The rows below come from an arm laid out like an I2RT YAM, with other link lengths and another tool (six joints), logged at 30 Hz.
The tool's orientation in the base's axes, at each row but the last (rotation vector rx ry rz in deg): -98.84 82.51 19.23; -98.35 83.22 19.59; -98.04 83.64 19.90; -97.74 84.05 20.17; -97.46 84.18 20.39; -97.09 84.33 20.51; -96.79 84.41 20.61; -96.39 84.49 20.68; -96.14 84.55 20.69; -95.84 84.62 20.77; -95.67 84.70 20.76
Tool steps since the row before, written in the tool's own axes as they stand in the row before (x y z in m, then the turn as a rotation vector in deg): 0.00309 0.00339 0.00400 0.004 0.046 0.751; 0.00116 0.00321 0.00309 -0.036 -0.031 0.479; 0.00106 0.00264 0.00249 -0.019 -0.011 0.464; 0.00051 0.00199 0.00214 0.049 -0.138 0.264; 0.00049 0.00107 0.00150 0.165 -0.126 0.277; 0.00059 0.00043 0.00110 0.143 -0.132 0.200; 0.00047 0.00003 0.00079 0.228 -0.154 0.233; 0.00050 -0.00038 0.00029 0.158 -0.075 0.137; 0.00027 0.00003 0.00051 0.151 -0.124 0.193; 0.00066 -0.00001 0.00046 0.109 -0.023 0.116; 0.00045 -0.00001 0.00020 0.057 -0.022 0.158
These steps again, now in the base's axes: -0.00093 0.00089 -0.00595 0.185 0.549 -0.480; -0.00165 0.00156 -0.00401 0.161 0.375 -0.255; -0.00136 0.00119 -0.00332 0.144 0.353 -0.266; -0.00104 0.00129 -0.00246 0.219 0.156 -0.138; -0.00040 0.00081 -0.00168 0.243 0.087 -0.230; 0.00010 0.00043 -0.00124 0.219 0.045 -0.166; 0.00034 0.00027 -0.00081 0.272 0.011 -0.236; 0.00057 -0.00014 -0.00037 0.152 -0.009 -0.162; 0.00020 0.00020 -0.00050 0.212 0.035 -0.171; 0.00032 -0.00010 -0.00073 0.085 0.012 -0.136; 0.00019 -0.00015 -0.00043 0.084 0.078 -0.125
